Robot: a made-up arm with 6 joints. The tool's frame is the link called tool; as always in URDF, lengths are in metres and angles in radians.
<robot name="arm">
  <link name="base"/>
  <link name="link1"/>
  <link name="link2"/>
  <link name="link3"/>
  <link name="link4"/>
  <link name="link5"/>
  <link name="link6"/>
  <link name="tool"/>
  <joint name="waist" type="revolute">
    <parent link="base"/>
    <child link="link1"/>
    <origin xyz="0 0 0.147" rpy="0 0 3.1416"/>
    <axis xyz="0 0 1"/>
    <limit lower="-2.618" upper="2.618" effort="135" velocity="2.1"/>
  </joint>
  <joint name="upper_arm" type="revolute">
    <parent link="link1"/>
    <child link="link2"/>
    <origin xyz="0 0 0" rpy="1.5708 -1.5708 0"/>
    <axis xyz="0 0 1"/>
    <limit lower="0" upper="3.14" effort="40" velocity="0.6"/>
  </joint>
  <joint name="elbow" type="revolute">
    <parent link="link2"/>
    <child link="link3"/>
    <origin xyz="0.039 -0.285 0" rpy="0 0 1.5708"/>
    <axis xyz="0 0 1"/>
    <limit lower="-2.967" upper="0" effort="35" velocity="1.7"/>
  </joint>
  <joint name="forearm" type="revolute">
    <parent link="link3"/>
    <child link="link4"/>
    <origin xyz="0.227 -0.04 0" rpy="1.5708 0 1.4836"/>
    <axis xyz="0 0 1"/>
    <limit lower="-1.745" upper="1.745" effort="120" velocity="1.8"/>
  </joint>
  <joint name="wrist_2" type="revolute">
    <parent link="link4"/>
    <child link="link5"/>
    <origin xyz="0 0 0" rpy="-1.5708 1.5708 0"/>
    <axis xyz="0 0 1"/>
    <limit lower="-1.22" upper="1.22" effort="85" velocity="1.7"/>
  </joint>
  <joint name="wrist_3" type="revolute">
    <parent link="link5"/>
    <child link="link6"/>
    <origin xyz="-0.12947 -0.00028 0" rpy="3.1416 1.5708 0"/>
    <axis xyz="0 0 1"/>
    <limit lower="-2.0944" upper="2.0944" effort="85" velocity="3"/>
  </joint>
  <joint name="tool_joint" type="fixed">
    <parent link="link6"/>
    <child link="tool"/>
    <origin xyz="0 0 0" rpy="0 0 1.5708"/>
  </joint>
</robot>
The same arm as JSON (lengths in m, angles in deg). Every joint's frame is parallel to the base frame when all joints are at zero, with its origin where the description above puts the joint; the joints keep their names.
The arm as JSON. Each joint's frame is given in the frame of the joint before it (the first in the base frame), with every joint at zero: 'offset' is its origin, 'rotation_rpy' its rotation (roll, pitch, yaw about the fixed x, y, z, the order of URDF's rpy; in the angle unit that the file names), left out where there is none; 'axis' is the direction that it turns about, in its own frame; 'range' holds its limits. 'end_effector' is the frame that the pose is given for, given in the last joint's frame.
{"length_unit": "m", "angle_unit": "deg", "chain": [{"id": "waist", "offset": [0.0, 0.0, 0.147], "axis": [0.0, 0.0, 1.0], "range": [-150.0, 150.0]}, {"id": "upper_arm", "offset": [0.0, 0.0, 0.0], "axis": [0.0, 1.0, 0.0], "range": [0.0, 179.91]}, {"id": "elbow", "offset": [-0.285, 0.0, 0.039], "axis": [0.0, 1.0, 0.0], "range": [-170.0, 0.0]}, {"id": "forearm", "offset": [0.227, 0.0, 0.04], "axis": [0.9962, 0.0, 0.0871], "range": [-99.98, 99.98]}, {"id": "wrist_2", "offset": [0.0, 0.0, 0.0], "axis": [0.0, 1.0, 0.0], "range": [-69.9, 69.9]}, {"id": "wrist_3", "offset": [0.129, 0.0, 0.011], "axis": [0.9962, 0.0, 0.0871], "range": [-120.0, 120.0]}], "end_effector": {"offset": [0.0, 0.0, 0.0], "rotation_rpy": [0.0, 85.0, 0.01]}}
